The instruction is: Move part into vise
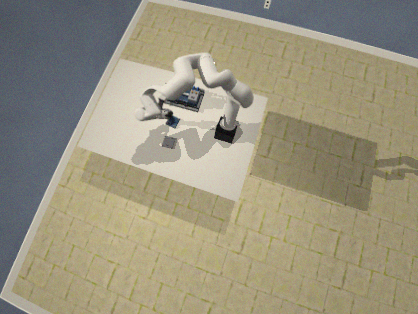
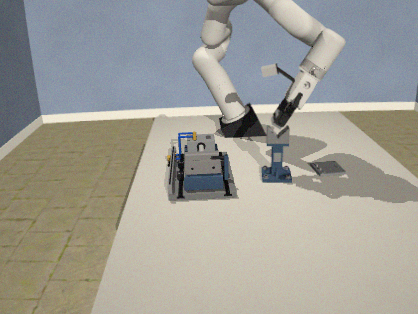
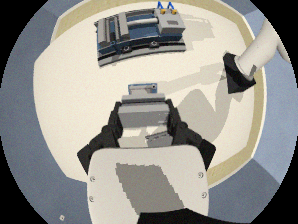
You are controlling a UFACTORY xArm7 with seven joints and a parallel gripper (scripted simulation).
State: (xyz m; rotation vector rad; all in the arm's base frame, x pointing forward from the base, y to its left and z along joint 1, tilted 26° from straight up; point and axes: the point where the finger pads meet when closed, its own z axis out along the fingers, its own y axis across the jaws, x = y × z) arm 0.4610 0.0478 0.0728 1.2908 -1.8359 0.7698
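Right now the part is 1 cm to the right of my hand. The rest, counted from my hand: V-block post 13 cm below, 1 cm to the right; then air cylinder 22 cm to the right, 15 cm behind, 12 cm below; then infeed plate 19 cm below, 17 cm to the left.
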